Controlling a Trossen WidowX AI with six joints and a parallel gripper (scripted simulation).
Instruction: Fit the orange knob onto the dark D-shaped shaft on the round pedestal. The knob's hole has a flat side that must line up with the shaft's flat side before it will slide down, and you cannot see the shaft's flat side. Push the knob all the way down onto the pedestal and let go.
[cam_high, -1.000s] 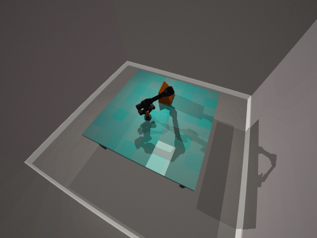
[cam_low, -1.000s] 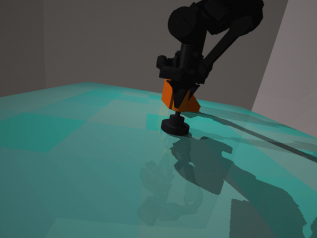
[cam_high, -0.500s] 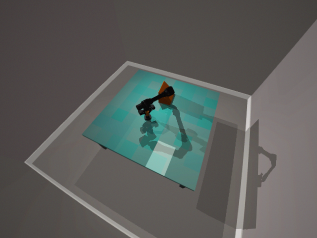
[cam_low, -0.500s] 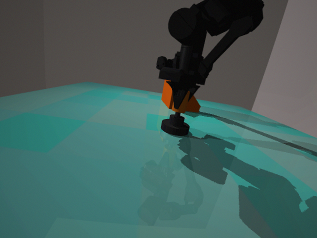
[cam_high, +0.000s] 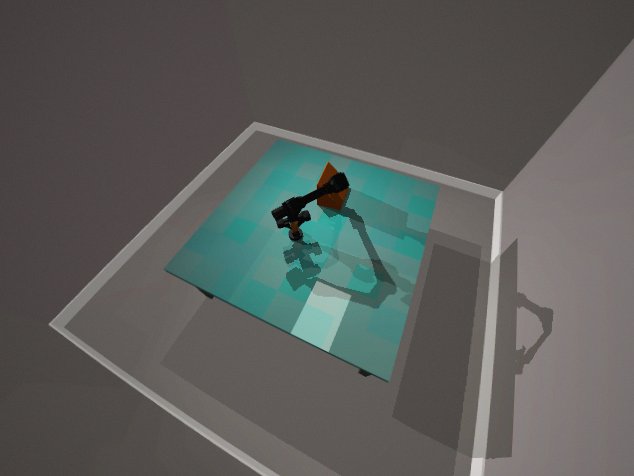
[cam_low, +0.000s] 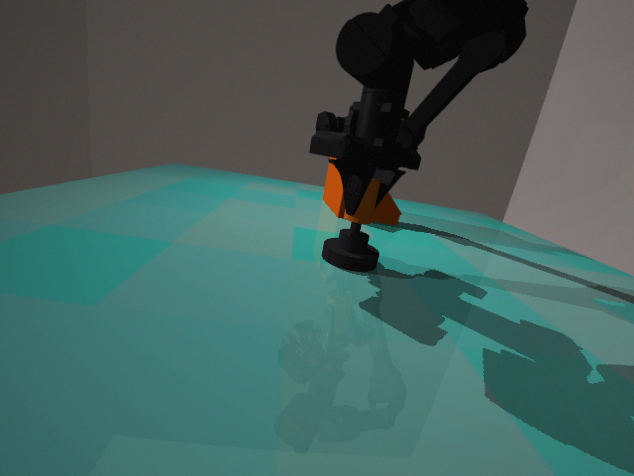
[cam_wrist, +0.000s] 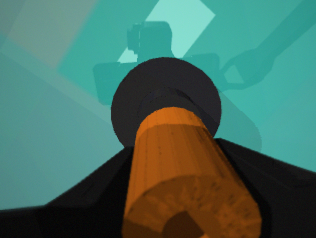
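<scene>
The orange knob is 2 cm above my gripper tip. The rest, counted from my gripper tip: pedestal 4 cm below.
</scene>
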